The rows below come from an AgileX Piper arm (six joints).
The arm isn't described. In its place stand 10 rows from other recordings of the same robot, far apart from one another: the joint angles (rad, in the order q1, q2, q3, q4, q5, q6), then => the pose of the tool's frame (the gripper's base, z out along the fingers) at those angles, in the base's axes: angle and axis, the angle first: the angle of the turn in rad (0 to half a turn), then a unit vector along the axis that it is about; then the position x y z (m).
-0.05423, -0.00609, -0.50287, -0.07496, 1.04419, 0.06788 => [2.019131 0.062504 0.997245 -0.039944 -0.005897 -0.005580 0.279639]
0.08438, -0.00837, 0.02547, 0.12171, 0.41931, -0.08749 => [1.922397 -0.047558 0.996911 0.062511 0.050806 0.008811 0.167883]
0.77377, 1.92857, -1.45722, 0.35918, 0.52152, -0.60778 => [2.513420 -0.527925 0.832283 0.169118 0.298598 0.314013 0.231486]
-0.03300, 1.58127, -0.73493, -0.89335, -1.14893, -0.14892 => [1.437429 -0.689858 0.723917 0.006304 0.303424 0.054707 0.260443]
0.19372, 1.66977, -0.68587, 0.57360, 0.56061, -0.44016 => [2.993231 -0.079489 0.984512 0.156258 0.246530 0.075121 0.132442]
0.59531, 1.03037, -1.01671, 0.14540, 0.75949, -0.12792 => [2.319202 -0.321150 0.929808 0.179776 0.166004 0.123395 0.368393]
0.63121, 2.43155, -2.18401, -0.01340, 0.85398, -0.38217 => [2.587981 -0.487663 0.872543 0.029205 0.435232 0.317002 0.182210]
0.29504, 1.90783, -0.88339, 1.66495, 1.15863, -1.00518 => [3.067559 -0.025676 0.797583 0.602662 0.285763 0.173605 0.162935]
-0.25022, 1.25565, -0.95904, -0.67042, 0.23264, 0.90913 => [1.967084 0.293955 0.953167 -0.071147 0.270205 -0.082512 0.338354]
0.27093, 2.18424, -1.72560, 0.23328, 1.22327, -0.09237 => [3.098511 0.139179 -0.984418 -0.107469 0.413305 0.135327 0.172340]
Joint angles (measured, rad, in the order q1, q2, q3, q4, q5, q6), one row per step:
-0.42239, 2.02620, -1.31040, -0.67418, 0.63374, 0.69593
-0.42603, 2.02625, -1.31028, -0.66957, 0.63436, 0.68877
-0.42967, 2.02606, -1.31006, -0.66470, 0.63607, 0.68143
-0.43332, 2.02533, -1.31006, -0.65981, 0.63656, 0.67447
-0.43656, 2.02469, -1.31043, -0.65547, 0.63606, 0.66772
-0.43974, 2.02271, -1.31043, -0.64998, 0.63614, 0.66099
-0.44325, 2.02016, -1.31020, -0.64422, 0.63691, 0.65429
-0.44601, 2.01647, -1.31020, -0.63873, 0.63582, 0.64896
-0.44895, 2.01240, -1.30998, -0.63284, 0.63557, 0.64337
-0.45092, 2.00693, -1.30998, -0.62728, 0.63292, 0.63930
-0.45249, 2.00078, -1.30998, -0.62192, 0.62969, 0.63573
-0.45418, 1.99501, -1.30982, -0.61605, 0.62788, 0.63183
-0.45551, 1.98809, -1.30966, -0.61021, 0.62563, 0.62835
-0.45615, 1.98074, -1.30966, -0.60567, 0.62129, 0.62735
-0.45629, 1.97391, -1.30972, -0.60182, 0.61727, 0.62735
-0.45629, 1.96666, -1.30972, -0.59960, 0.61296, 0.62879
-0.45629, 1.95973, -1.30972, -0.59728, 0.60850, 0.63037
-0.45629, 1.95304, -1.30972, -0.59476, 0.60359, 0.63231
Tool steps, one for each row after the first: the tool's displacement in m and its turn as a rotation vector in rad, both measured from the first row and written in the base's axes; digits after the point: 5 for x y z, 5 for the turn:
-0.00080, -0.00109, -0.00018, 0.00207, 0.00268, -0.00059
-0.00173, -0.00216, -0.00032, 0.00426, 0.00615, -0.00170
-0.00253, -0.00323, -0.00016, 0.00625, 0.00766, -0.00254
-0.00309, -0.00420, 0.00009, 0.00774, 0.00812, -0.00232
-0.00379, -0.00505, 0.00075, 0.00967, 0.00778, -0.00300
-0.00468, -0.00598, 0.00157, 0.01168, 0.00760, -0.00452
-0.00525, -0.00664, 0.00295, 0.01311, 0.00397, -0.00536
-0.00598, -0.00732, 0.00440, 0.01471, 0.00089, -0.00678
-0.00631, -0.00766, 0.00653, 0.01554, -0.00637, -0.00714
-0.00654, -0.00784, 0.00896, 0.01596, -0.01494, -0.00710
-0.00694, -0.00804, 0.01115, 0.01696, -0.02181, -0.00787
-0.00729, -0.00809, 0.01383, 0.01746, -0.03032, -0.00837
-0.00731, -0.00794, 0.01680, 0.01711, -0.04191, -0.00851
-0.00725, -0.00766, 0.01958, 0.01667, -0.05304, -0.00874
-0.00720, -0.00738, 0.02258, 0.01516, -0.06484, -0.00898
-0.00713, -0.00709, 0.02545, 0.01388, -0.07660, -0.00929
-0.00703, -0.00679, 0.02823, 0.01291, -0.08879, -0.00979

